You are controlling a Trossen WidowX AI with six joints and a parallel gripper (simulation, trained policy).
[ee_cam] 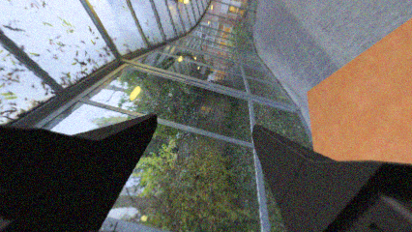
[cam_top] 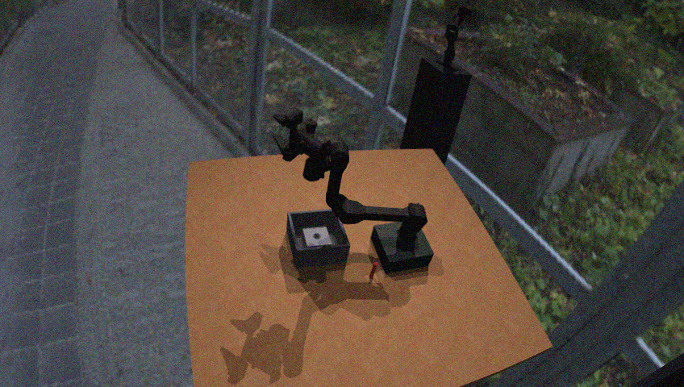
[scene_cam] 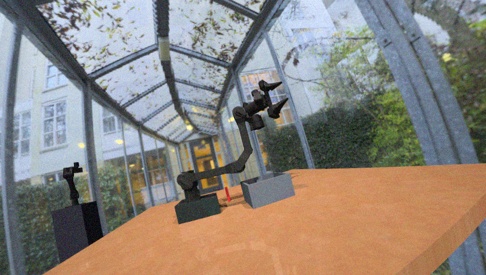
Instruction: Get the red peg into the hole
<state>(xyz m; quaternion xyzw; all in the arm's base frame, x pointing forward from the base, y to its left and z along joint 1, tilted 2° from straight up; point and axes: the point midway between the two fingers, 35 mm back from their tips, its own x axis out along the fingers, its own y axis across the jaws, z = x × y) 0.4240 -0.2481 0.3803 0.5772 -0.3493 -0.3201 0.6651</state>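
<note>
The red peg lies 400 mm below my gripper tip, 370 mm to the left of it and 270 mm behind it. The rest, counted from my gripper tip: grey box 420 mm below, 170 mm to the left, 130 mm behind; pale plate 400 mm below, 170 mm to the left, 130 mm behind.
</note>
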